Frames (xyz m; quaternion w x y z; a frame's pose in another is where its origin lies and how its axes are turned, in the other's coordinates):
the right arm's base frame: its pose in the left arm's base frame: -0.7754 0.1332 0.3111 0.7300 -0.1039 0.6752 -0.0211
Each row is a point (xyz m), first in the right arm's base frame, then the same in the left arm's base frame.
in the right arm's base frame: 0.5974 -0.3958 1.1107
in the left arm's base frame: 0.4199 -0.2191 -0.1298
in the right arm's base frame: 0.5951 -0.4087 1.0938
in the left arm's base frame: 0.4044 -0.2334 -0.1264
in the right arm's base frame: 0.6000 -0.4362 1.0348
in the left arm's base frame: 0.3494 -0.2684 -0.1302
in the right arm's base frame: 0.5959 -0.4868 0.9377
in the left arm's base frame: 0.2584 -0.3291 -0.1235
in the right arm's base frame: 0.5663 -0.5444 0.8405
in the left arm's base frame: 0.1659 -0.3923 -0.0905
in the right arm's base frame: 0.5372 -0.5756 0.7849
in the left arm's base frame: 0.1117 -0.4247 -0.0601
